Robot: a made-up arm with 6 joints.
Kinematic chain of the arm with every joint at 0, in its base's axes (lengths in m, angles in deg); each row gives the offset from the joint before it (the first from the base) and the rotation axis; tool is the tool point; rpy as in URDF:
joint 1: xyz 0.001 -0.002 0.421 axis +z
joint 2: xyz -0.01 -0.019 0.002 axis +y
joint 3: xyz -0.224 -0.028 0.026 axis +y
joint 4: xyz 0.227 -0.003 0.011 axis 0.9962 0 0.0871
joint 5: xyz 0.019 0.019 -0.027 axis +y
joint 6: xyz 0.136 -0.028 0.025 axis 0.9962 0 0.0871
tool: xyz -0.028 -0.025 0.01 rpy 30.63 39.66 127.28
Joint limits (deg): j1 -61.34..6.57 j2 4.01..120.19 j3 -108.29..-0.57 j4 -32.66..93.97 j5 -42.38..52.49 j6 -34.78..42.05
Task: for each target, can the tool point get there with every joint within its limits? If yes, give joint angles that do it. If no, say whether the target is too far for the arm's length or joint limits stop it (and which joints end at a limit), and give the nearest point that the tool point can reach.
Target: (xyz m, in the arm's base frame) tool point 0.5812 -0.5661 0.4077
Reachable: no: too far | nearest point 0.3457 -0.3372 0.5021 | short by 0.342 m
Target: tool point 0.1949 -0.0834 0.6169
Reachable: yes | joints -0.30 42.35 -42.88 17.73 -2.20 -16.80
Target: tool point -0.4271 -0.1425 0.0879
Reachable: no: joint limits stop it (at a limit: joint 1, joint 2, joint 4, joint 5) | nearest point -0.1194 -0.0682 0.2930 | short by 0.377 m
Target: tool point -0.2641 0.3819 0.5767
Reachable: no: joint limits stop it (at a limit: joint 1, joint 2, joint 3, joint 5, joint 6) | nearest point -0.2319 0.3210 0.7254 | short by 0.164 m
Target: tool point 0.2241 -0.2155 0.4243
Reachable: yes | joints -27.99 91.10 -52.04 9.44 -2.32 33.18
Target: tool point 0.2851 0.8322 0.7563
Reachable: no: too far | nearest point -0.0862 0.2934 0.7745 | short by 0.655 m
